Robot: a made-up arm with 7 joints. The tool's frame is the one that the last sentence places. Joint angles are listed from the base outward.
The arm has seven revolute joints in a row. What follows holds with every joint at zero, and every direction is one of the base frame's. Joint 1 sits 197.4 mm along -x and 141.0 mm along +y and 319.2 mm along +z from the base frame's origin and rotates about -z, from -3.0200 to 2.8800 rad. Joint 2 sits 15.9 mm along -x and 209.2 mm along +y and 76.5 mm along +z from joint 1 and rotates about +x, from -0.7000 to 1.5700 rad. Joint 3 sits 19.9 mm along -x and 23.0 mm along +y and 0.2 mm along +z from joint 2 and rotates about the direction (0.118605, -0.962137, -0.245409), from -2.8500 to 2.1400 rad. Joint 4 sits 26.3 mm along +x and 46.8 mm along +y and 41.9 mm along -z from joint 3 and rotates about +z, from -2.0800 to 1.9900 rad. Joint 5 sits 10.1 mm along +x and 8.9 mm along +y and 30.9 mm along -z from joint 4 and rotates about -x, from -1.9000 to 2.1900 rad. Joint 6 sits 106.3 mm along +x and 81.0 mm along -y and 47.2 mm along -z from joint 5 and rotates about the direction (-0.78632, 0.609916, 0.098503), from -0.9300 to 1.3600 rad. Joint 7 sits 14.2 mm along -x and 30.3 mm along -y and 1.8 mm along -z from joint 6 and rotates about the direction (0.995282, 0.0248, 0.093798), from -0.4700 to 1.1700 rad. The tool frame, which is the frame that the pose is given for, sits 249.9 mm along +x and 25.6 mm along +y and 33.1 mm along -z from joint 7; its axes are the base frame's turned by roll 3.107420, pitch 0.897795 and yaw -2.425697 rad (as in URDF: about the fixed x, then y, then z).
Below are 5 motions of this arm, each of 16 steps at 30 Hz.
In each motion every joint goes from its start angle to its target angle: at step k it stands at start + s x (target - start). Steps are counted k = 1, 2, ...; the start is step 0. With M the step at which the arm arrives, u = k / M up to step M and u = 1 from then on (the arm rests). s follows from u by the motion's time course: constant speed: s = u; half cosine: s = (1 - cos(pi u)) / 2; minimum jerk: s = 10 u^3 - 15 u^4 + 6 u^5.
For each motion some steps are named. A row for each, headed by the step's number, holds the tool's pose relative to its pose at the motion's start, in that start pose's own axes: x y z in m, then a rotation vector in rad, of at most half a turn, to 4 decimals.
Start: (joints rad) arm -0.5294 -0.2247 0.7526 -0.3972 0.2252 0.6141 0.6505
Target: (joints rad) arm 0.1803 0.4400 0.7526 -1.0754 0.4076 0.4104 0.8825
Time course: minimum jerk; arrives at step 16
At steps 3, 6, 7, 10, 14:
3: 0.0123 -0.0168 -0.0073 0.0375 -0.0241 0.0703
6: 0.0799 -0.0757 -0.0474 0.2233 -0.1524 0.3850
7: 0.1164 -0.0918 -0.0682 0.3182 -0.2232 0.5291
10: 0.2331 -0.0900 -0.1224 0.6313 -0.4794 0.9502
14: 0.3087 -0.0456 -0.1362 0.8765 -0.7059 1.2410

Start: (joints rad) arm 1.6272 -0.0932 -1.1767 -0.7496 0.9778 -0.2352 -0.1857
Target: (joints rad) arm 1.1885 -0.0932 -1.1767 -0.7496 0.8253 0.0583 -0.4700
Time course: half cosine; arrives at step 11
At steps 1, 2, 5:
1: 0.0005 0.0004 -0.0001 0.0089 0.0065 -0.0079
2: 0.0020 0.0017 -0.0005 0.0349 0.0255 -0.0309
5: 0.0106 0.0074 -0.0026 0.1921 0.1383 -0.1615

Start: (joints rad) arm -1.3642 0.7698 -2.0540 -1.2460 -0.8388 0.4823 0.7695
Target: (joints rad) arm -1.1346 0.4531 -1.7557 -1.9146 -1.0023 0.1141 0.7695
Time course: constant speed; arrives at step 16
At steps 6, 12, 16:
6: -0.0610 0.0080 -0.0912 0.0449 -0.5526 0.0290
12: -0.0662 0.0253 -0.2076 0.1456 -1.0902 0.0150
16: -0.0371 0.0494 -0.2827 0.2496 -1.4333 -0.0248

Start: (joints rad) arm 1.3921 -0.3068 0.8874 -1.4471 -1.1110 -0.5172 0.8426
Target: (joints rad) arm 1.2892 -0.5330 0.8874 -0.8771 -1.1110 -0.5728 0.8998
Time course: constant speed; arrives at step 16
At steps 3, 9, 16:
3: 0.0427 -0.0140 0.0038 0.0093 0.0452 0.1415
9: 0.1317 -0.0232 0.0033 0.0329 0.1339 0.4240
16: 0.2325 -0.0019 -0.0102 0.0693 0.2369 0.7515

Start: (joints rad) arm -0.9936 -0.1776 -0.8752 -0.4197 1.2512 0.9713 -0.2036
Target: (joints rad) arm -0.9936 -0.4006 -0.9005 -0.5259 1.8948 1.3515 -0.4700
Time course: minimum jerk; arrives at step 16
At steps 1, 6, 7, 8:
1: 0.0005 -0.0001 0.0001 0.0008 0.0030 -0.0006
6: 0.0569 -0.0159 0.0013 0.0938 0.3738 -0.0821
7: 0.0779 -0.0224 -0.0035 0.1263 0.5220 -0.1183
8: 0.0989 -0.0293 -0.0115 0.1583 0.6800 -0.1592

